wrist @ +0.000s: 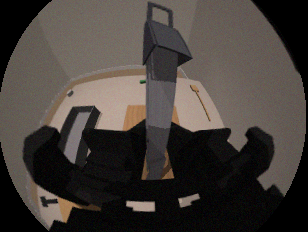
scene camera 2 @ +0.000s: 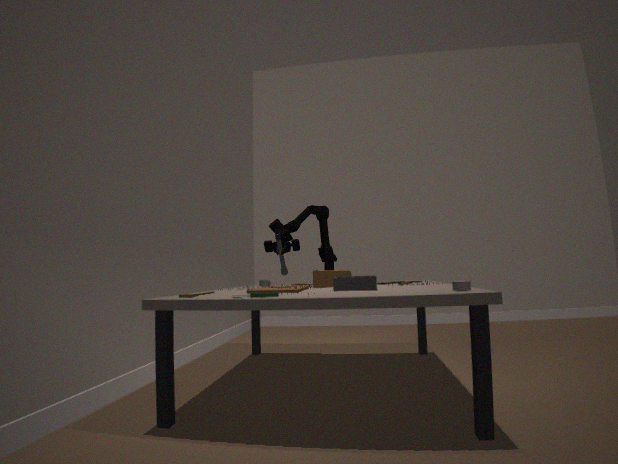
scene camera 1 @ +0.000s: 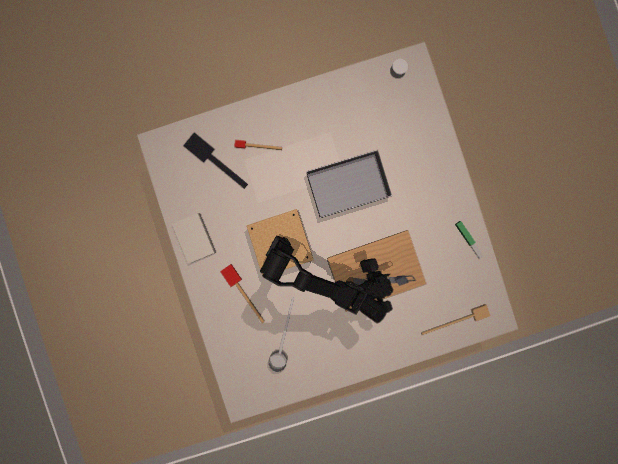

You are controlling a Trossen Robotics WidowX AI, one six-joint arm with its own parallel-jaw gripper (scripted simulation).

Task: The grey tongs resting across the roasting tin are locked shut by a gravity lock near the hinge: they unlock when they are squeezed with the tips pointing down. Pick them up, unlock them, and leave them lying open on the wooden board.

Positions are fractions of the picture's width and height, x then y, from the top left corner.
Observation:
In view: the gripper (scene camera 1: 0.63,0.60), a black spatula (scene camera 1: 0.32,0.31), a grey roasting tin (scene camera 1: 0.58,0.39) and a wooden board (scene camera 1: 0.64,0.55).
The gripper shows as well in the wrist view (wrist: 0.50,0.52). The wooden board also shows in the wrist view (wrist: 0.44,0.49).

